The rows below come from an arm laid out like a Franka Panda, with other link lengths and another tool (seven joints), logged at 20 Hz.
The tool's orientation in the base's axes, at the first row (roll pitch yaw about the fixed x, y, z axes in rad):
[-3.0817, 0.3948, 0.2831]
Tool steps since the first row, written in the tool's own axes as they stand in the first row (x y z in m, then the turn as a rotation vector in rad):
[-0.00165, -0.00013, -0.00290, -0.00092, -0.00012, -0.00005]
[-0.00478, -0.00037, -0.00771, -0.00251, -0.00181, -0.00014]
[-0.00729, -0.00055, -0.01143, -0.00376, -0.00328, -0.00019]
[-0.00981, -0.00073, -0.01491, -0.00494, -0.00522, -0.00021]
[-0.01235, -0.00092, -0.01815, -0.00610, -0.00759, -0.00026]
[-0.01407, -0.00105, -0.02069, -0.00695, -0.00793, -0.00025]
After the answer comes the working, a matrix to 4 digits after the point.
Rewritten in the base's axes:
[-0.00038, -0.00016, 0.00331, -0.00083, -0.00012, 0.00041]
[-0.00136, -0.00049, 0.00896, -0.00264, 0.00111, 0.00119]
[-0.00220, -0.00078, 0.01337, -0.00410, 0.00220, 0.00180]
[-0.00314, -0.00108, 0.01755, -0.00564, 0.00377, 0.00238]
[-0.00419, -0.00139, 0.02152, -0.00725, 0.00576, 0.00301]
[-0.00477, -0.00158, 0.02453, -0.00810, 0.00587, 0.00334]

The tool's axes in the first row as the columns of a matrix, in the base's axes (rounded; the answer above uses it unrounded):
[0.8863, 0.2567, -0.3854]
[0.2578, -0.9649, -0.0498]
[-0.3846, -0.0553, -0.9214]

